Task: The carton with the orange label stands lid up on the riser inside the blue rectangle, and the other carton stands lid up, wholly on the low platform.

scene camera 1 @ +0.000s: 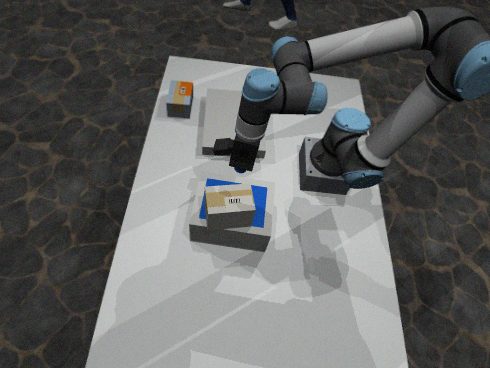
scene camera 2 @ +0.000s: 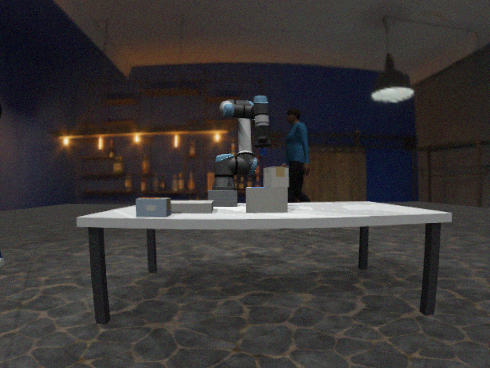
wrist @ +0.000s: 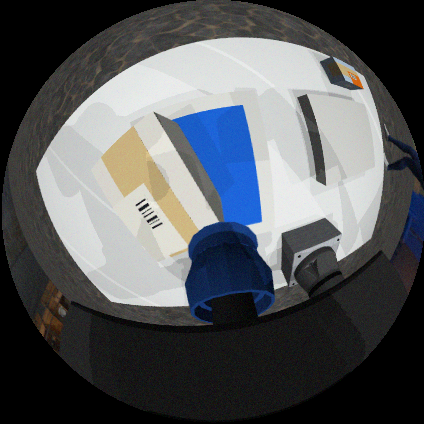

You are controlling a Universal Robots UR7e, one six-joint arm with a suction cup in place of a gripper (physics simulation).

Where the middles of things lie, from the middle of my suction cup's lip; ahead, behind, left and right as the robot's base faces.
Right now the riser with blue rectangle [scene camera 1: 256, 237] is 10 mm to the left of my suction cup and 240 mm below it. From my suction cup the other things lie so: carton with orange label [scene camera 1: 180, 96]: 330 mm ahead, 460 mm to the right, 260 mm below; low platform [scene camera 1: 222, 106]: 90 mm ahead, 420 mm to the right, 280 mm below.
